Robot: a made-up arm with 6 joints.
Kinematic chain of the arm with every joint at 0, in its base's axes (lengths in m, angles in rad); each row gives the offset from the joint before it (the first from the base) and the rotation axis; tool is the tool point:
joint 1: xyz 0 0 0.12 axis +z
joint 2: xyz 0 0 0 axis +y
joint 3: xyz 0 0 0.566 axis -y
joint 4: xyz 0 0 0 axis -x
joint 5: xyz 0.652 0 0 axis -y
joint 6: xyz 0 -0.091 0 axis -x
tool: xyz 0 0 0
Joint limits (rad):
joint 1: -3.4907..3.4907
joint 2: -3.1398..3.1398
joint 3: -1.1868..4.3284
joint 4: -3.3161..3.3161
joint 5: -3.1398..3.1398
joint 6: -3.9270..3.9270
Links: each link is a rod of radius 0.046 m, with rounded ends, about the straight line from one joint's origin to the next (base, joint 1, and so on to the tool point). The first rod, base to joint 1, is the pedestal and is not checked.
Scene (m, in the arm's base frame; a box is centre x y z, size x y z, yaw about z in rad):
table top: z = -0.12
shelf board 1: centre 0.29 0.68 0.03 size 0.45 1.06 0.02 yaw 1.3
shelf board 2: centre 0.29 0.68 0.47 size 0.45 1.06 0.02 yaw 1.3
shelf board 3: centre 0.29 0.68 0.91 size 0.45 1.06 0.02 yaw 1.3
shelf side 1: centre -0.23 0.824 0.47 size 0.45 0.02 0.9 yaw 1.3
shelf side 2: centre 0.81 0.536 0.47 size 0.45 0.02 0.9 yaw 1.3
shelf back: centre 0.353 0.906 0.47 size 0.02 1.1 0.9 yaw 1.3
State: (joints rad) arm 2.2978 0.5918 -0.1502 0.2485 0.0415 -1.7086
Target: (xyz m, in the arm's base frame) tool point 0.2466 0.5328 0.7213
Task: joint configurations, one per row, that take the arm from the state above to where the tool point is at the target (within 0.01 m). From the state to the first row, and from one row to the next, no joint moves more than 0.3 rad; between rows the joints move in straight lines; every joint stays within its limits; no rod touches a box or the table.
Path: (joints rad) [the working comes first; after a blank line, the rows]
Joints at the target: 1.2891 -0.1253 -0.0950 0.2216 0.0415 -1.7086
Straight joint move there: touches shelf board 2, shelf side 1.

1: 2.3262 0.3246 -0.1978 0.3337 0.1386 -1.8974
2: 2.3546 0.0575 -0.2454 0.4188 0.2358 -2.0862
3: 2.3830 -0.2097 -0.2931 0.5040 0.3329 -2.2751
4: 2.4115 -0.4769 -0.3407 0.5891 0.4300 -2.4639
5: 2.4399 -0.7440 -0.3883 0.6743 0.5272 -2.6527
6: 2.4683 -1.0112 -0.4359 0.7594 0.6243 -2.8415
7: 2.4967 -1.2784 -0.4836 0.8446 0.7214 -3.0303
8: 2.2552 -1.0478 -0.4059 0.7200 0.5854 -2.7660
9: 2.0137 -0.8171 -0.3282 0.5954 0.4495 -2.5016
10: 1.7721 -0.5865 -0.2504 0.4708 0.3135 -2.2373
11: 1.5306 -0.3559 -0.1727 0.3462 0.1775 -1.9729
12: 1.2891 -0.1253 -0.0950 0.2216 0.0415 -1.7086

